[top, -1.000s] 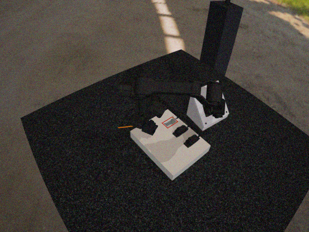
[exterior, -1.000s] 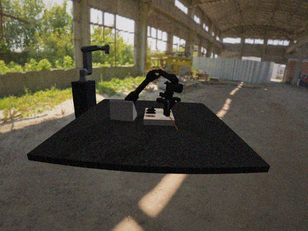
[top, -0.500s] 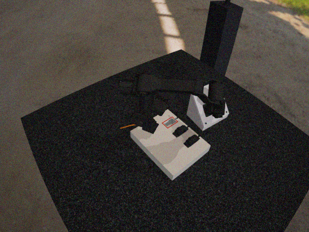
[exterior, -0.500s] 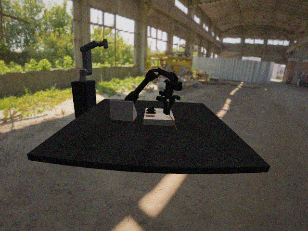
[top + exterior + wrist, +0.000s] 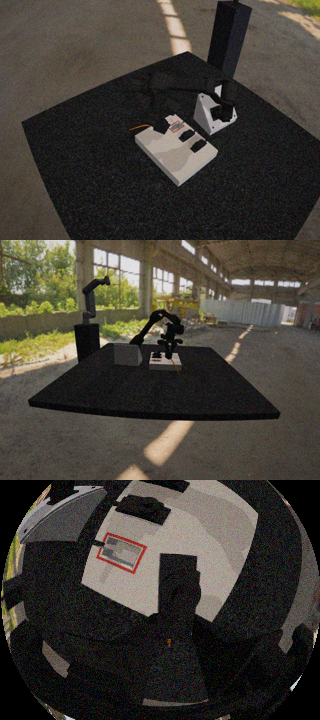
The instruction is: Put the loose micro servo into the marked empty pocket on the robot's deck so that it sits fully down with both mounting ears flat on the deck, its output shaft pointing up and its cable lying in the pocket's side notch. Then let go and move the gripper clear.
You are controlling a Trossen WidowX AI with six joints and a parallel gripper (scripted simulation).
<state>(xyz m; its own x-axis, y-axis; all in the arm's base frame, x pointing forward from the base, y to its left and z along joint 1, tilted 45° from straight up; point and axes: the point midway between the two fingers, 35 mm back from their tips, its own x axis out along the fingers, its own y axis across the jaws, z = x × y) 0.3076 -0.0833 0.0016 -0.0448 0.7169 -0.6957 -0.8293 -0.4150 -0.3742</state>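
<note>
My gripper tip is 100 mm to the right of the white deck and 100 mm above it.
</note>
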